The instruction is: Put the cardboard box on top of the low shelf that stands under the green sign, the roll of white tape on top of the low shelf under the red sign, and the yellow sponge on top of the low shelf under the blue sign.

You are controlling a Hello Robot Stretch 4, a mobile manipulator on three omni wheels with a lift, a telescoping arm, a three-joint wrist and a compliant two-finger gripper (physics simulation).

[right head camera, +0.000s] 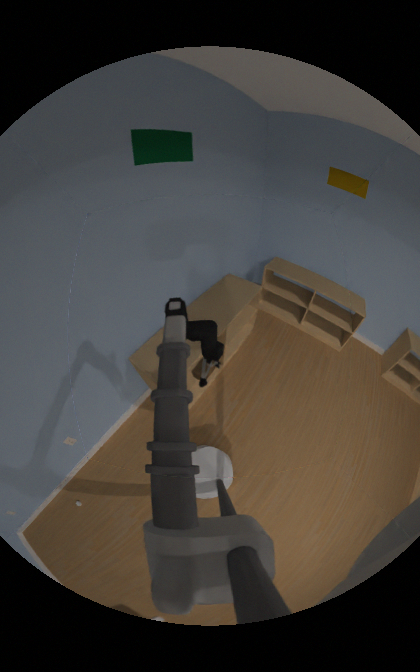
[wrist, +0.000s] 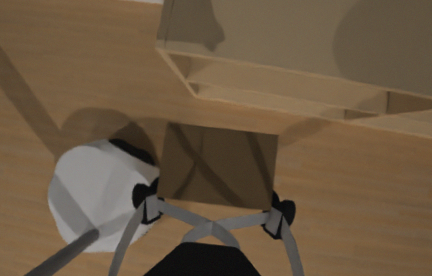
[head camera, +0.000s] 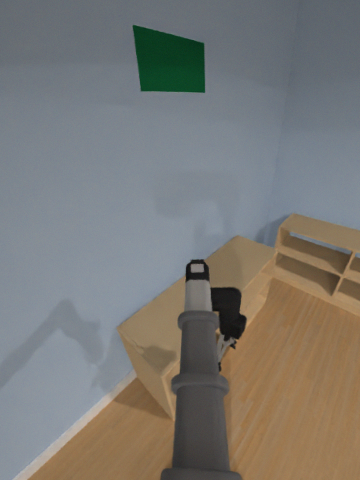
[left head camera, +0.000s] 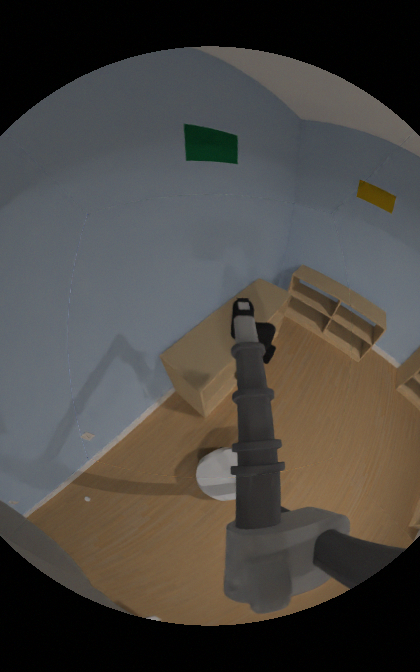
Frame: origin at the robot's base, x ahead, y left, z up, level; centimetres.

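Seen in the pictures: gripper, fingertip midpoint: [wrist: 214, 198] [head camera: 223, 358].
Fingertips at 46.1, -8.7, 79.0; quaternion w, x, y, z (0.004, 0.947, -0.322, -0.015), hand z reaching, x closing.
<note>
Offsets run from my fingertips to a thing's top centre, as dx, dy, dz. Level surfaces: height alone.
The brown cardboard box {+2.2, +2.7, +5.2} [wrist: 220, 165] is between the two fingers of my gripper [head camera: 226, 355] [right head camera: 210, 374] [wrist: 214, 198], which is shut on it. In the wrist view the box is in front of the low shelf's open front, apart from its top. That low shelf {dz -20.7} [head camera: 240, 260] [left head camera: 200, 345] [right head camera: 225, 300] [wrist: 300, 40] stands against the wall under the green sign {+73.3, +15.3, +103.5} [head camera: 172, 62] [left head camera: 211, 145] [right head camera: 162, 147]. My arm covers part of its top in the head views. The white tape, the yellow sponge and the red and blue signs do not show.
A second low shelf [head camera: 320, 230] [left head camera: 340, 287] [right head camera: 315, 280] stands near the corner, under a yellow sign [left head camera: 376, 196] [right head camera: 348, 182]. Another shelf [left head camera: 410, 372] [right head camera: 397, 352] shows at the right. My round white base [left head camera: 215, 475] [right head camera: 215, 470] [wrist: 95, 190] is on the wooden floor.
</note>
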